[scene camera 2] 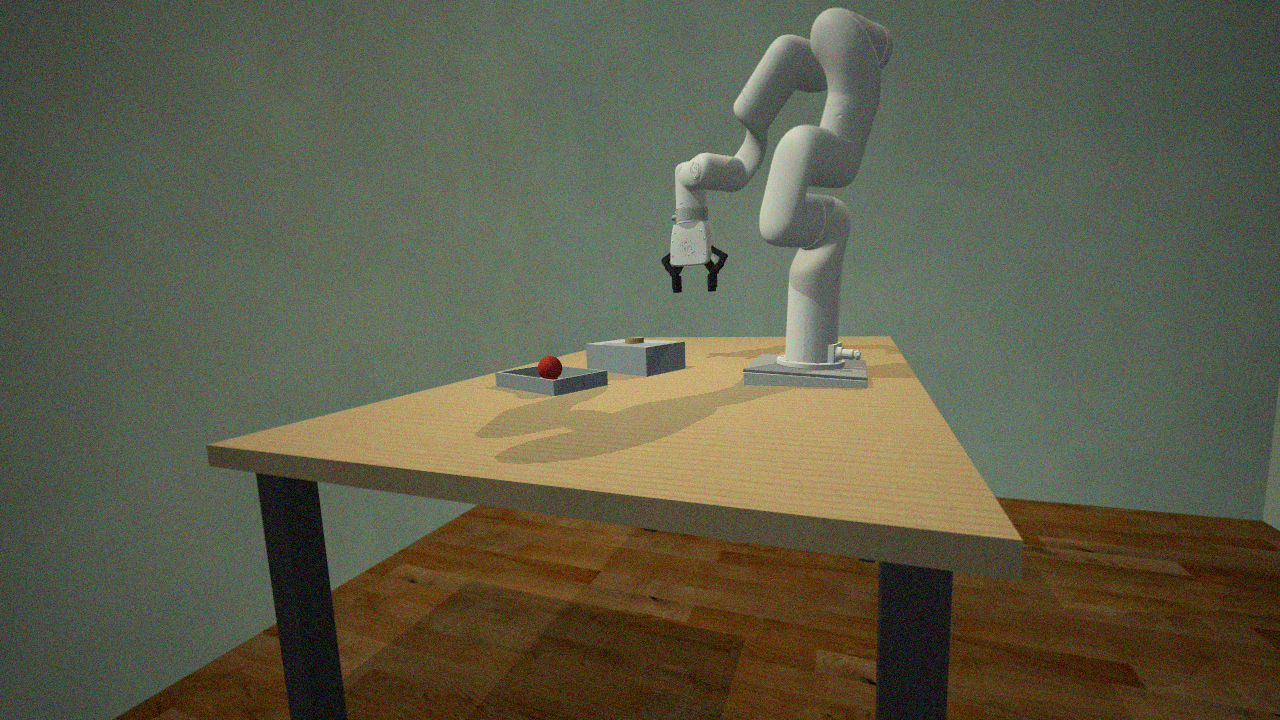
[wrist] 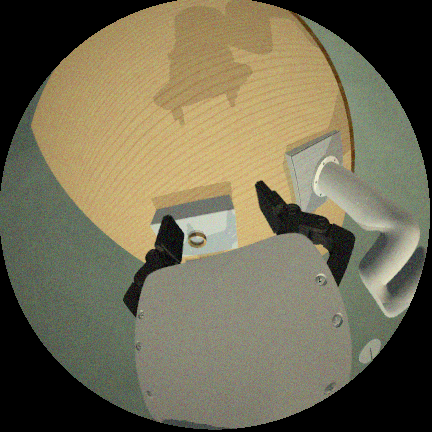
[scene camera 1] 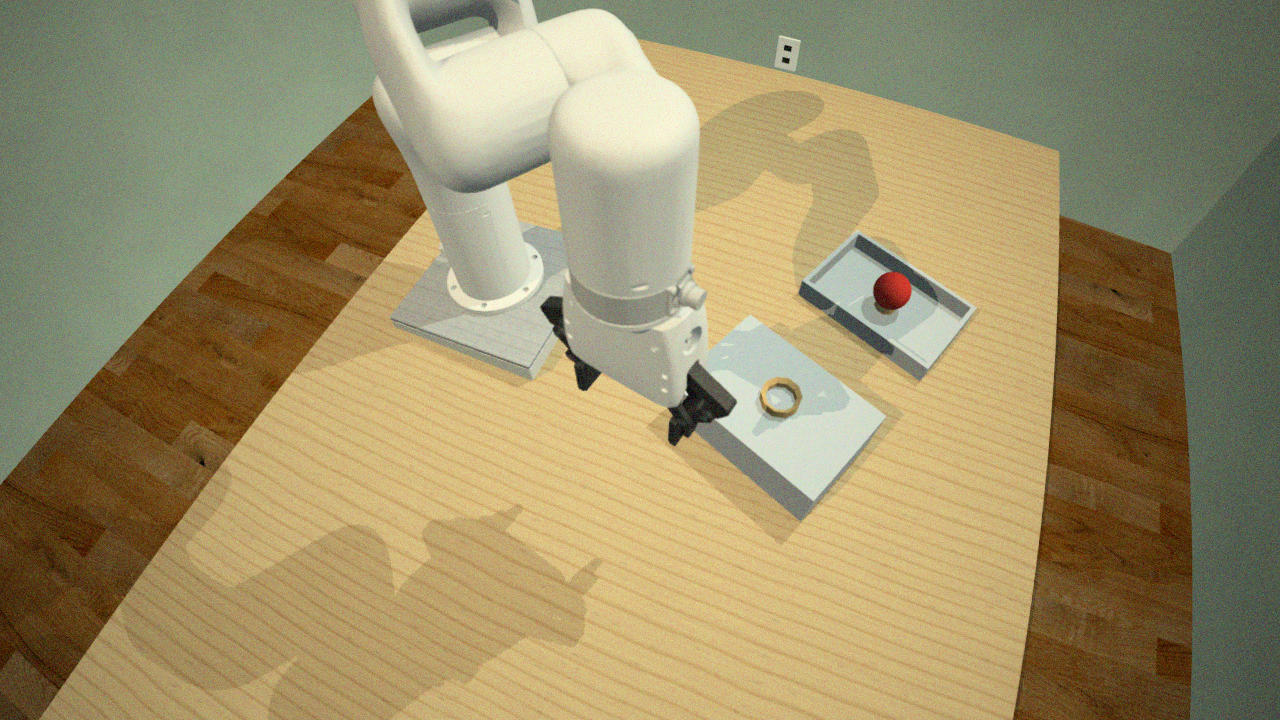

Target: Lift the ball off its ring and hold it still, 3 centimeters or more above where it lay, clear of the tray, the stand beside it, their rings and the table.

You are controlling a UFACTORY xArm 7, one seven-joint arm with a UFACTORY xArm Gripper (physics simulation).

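Places are measured from the arm's base along level axes (x ahead, y left, z up), in millimetres.
Pixels of known places: gripper, fingertip midpoint: (scene camera 2: 694, 292) (wrist: 215, 209) (scene camera 1: 635, 404); arm's base, link origin: (scene camera 2: 810, 364) (wrist: 325, 175) (scene camera 1: 496, 277).
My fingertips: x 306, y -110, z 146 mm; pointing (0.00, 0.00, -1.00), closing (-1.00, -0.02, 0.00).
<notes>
For each thing: its top centre in the pictures, then the offset to it from my fingertips. "spot": a spot on its surface instead. Level surfaces: height alone.
- red ball, top centre: (scene camera 1: 898, 278) (scene camera 2: 549, 356) 124 mm ahead, 377 mm left, 112 mm down
- shallow grey tray, top centre: (scene camera 1: 890, 294) (scene camera 2: 550, 371) 124 mm ahead, 377 mm left, 143 mm down
- empty tan ring, surface spot: (scene camera 1: 764, 408) spot: 76 mm ahead, 119 mm left, 106 mm down
- wooden table, surface height: 171 mm down
A red ball (scene camera 1: 892, 291) (scene camera 2: 549, 367) rests on its ring, mostly hidden under it, inside the shallow grey tray (scene camera 1: 861, 324) (scene camera 2: 528, 385). The ball does not show in the wrist view. A grey box-shaped stand (scene camera 1: 810, 456) (scene camera 2: 617, 360) (wrist: 220, 205) is beside the tray, with an empty tan ring (scene camera 1: 764, 408) (scene camera 2: 634, 340) (wrist: 197, 245) on its top. My gripper (scene camera 1: 629, 407) (scene camera 2: 694, 288) (wrist: 215, 209) is open and empty, pointing down. It hangs high above the table, off to the robot-base side of the stand and well away from the ball.
The wooden table (scene camera 1: 850, 608) (scene camera 2: 760, 447) (wrist: 125, 135) carries the tray, the stand and the robot's grey base plate (scene camera 1: 465, 335) (scene camera 2: 805, 379) (wrist: 299, 175). The stand is taller than the tray, and a narrow gap separates them. Arm shadows fall across the table.
</notes>
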